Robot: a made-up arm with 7 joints.
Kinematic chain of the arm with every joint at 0, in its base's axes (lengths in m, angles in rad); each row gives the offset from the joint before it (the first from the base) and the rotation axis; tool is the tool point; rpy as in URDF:
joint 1: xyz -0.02 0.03 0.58 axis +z
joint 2: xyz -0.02 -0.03 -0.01 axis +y
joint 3: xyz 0 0.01 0.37 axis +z
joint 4: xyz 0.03 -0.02 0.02 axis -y
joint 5: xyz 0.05 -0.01 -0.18 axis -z
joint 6: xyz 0 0.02 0.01 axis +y
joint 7: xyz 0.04 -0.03 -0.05 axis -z
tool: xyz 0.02 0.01 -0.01 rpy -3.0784 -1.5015 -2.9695
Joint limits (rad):
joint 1: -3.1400..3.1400
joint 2: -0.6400..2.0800
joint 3: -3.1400..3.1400
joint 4: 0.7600..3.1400
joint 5: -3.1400..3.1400
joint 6: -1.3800..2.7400
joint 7: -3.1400..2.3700
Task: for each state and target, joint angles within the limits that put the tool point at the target. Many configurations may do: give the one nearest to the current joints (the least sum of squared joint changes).
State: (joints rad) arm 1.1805 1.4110 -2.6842 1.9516 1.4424 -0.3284 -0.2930
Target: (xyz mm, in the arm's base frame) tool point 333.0 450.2 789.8
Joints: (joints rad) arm 0.9306 1.5139 -2.5720 2.2086 1.3096 -0.1566 -0.3255
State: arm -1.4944 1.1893 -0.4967 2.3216 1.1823 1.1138 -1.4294
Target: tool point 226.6 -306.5 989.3
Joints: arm -0.8467 0.6036 -0.3097 2.5264 1.2125 1.2873 -1.4798
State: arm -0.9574 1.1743 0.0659 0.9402 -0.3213 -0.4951 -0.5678
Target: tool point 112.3 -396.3 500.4
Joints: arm -1.1803 1.1334 -0.0713 1.0336 -0.2718 -0.5057 -0.5552
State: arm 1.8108 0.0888 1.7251 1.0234 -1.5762 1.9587 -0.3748
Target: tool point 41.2 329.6 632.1
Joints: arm 1.0519 0.7921 1.1004 0.7600 -1.3130 1.9902 -0.3995
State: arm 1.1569 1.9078 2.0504 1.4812 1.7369 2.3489 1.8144
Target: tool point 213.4 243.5 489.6
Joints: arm 0.3860 2.0800 1.9307 0.9638 1.4217 2.5842 1.8849
